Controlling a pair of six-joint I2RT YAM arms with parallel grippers.
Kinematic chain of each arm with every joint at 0, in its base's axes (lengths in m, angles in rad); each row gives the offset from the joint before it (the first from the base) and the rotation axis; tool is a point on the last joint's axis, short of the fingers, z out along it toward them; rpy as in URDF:
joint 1: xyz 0 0 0.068 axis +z
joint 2: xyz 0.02 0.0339 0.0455 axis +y
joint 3: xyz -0.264 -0.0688 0 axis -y
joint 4: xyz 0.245 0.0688 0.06 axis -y
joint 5: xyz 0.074 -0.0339 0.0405 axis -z
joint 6: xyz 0.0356 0 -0.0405 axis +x
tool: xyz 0 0 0 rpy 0 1.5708 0
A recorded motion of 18 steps. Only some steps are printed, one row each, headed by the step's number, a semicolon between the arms.
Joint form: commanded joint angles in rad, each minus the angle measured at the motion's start. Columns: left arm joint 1, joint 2, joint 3, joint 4, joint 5, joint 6; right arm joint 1, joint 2, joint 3, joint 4, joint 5, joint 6.
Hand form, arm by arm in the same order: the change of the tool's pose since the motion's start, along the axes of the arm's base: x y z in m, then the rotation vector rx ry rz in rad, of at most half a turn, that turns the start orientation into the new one. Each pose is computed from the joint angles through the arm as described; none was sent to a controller.
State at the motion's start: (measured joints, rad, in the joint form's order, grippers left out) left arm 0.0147 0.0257 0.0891 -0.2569 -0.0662 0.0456; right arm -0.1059 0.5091 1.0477 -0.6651 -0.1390 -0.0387
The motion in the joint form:
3: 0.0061 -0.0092 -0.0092 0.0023 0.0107 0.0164; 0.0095 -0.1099 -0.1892 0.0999 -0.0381 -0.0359
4: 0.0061 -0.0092 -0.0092 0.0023 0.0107 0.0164; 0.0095 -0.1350 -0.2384 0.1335 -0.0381 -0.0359
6: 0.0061 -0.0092 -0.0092 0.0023 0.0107 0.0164; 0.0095 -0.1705 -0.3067 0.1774 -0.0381 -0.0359
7: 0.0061 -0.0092 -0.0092 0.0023 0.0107 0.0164; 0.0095 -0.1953 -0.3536 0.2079 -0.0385 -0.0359
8: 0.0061 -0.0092 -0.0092 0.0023 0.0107 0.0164; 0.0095 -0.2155 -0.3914 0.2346 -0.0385 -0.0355
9: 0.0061 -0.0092 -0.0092 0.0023 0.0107 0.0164; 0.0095 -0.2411 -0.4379 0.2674 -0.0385 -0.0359
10: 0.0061 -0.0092 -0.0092 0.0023 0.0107 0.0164; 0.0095 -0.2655 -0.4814 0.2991 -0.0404 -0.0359
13: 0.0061 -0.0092 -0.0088 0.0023 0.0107 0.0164; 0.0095 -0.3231 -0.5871 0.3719 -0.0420 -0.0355
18: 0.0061 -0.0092 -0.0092 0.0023 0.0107 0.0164; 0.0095 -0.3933 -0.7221 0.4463 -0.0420 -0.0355
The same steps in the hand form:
3: 0.0000 0.0003 -0.0022 0.0140 -0.0011 -0.0075; 0.0010 0.0020 -0.0386 -0.0333 -0.0230 0.0514
4: 0.0000 0.0003 -0.0022 0.0140 -0.0011 -0.0075; 0.0024 0.0019 -0.0484 -0.0345 -0.0324 0.0513
6: 0.0000 0.0003 -0.0022 0.0140 -0.0011 -0.0075; 0.0043 0.0017 -0.0625 -0.0358 -0.0434 0.0511
7: 0.0000 0.0003 -0.0022 0.0140 -0.0011 -0.0075; 0.0056 0.0016 -0.0723 -0.0368 -0.0518 0.0514
8: 0.0000 0.0003 -0.0022 0.0140 -0.0011 -0.0075; 0.0066 0.0015 -0.0800 -0.0375 -0.0608 0.0512
9: 0.0000 0.0003 -0.0022 0.0140 -0.0011 -0.0075; 0.0077 0.0014 -0.0896 -0.0393 -0.0726 0.0511
10: 0.0000 0.0003 -0.0022 0.0140 -0.0011 -0.0075; 0.0088 0.0013 -0.0985 -0.0407 -0.0852 0.0528
13: 0.0000 0.0003 -0.0020 0.0141 -0.0015 -0.0075; 0.0118 0.0011 -0.1211 -0.0432 -0.1097 0.0539
18: 0.0000 0.0003 -0.0022 0.0140 -0.0011 -0.0075; 0.0166 0.0006 -0.1528 -0.0444 -0.1193 0.0538

